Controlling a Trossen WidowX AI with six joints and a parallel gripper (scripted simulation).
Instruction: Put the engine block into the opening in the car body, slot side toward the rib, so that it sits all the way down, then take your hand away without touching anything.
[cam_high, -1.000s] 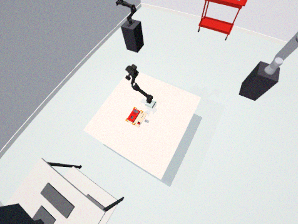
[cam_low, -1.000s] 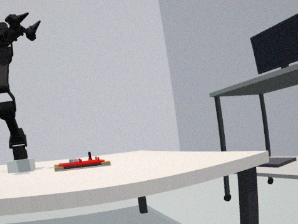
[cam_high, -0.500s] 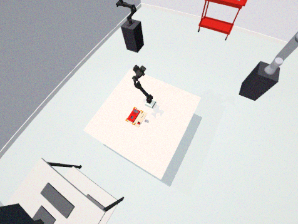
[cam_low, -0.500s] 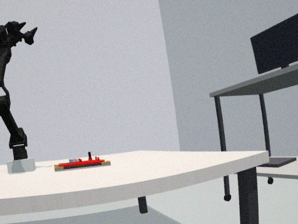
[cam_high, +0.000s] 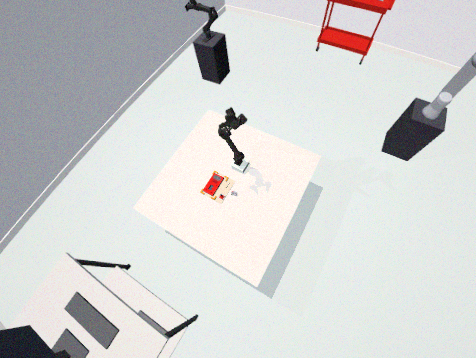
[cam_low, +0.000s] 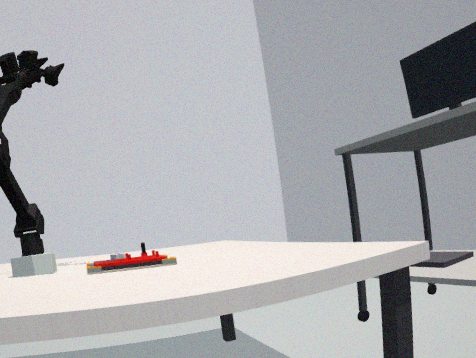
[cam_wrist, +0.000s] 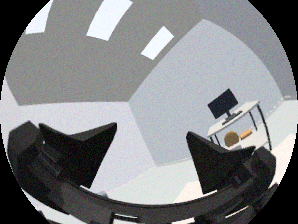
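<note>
Now: the grey engine block 180 mm ahead of my gripper tip, 30 mm to the left of it and 690 mm below it.
</note>
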